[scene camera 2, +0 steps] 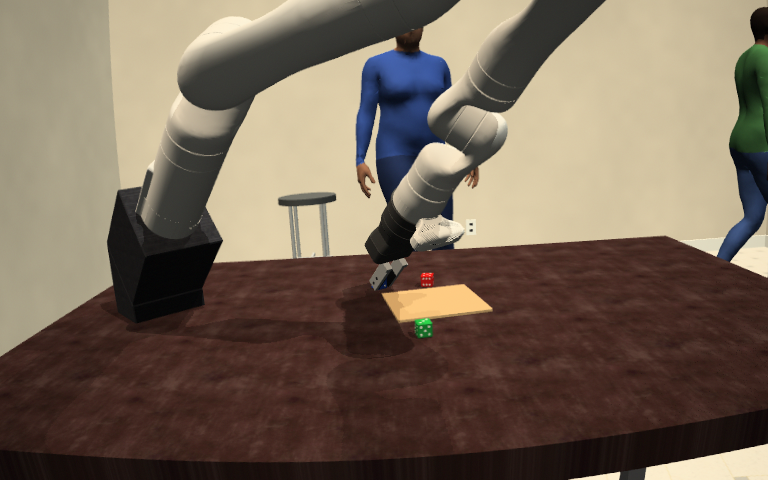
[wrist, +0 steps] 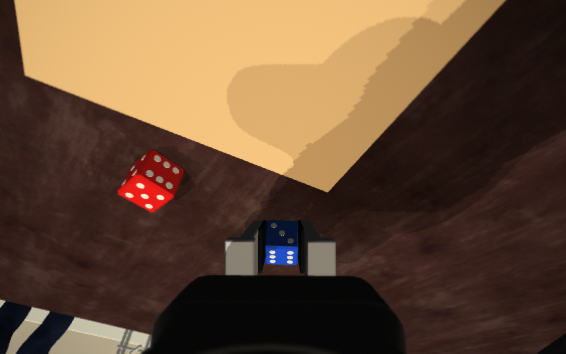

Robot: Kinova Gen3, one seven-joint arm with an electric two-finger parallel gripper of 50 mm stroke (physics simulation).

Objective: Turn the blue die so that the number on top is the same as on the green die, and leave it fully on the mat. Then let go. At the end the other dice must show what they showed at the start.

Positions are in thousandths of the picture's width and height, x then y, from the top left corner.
Observation:
I see my gripper (scene camera 2: 495, 591), a tan mat (scene camera 2: 574, 630), a blue die (wrist: 497, 685) and a red die (wrist: 271, 510).
The tan mat shows as well in the wrist view (wrist: 540, 273). My gripper shows as well in the wrist view (wrist: 497, 674).

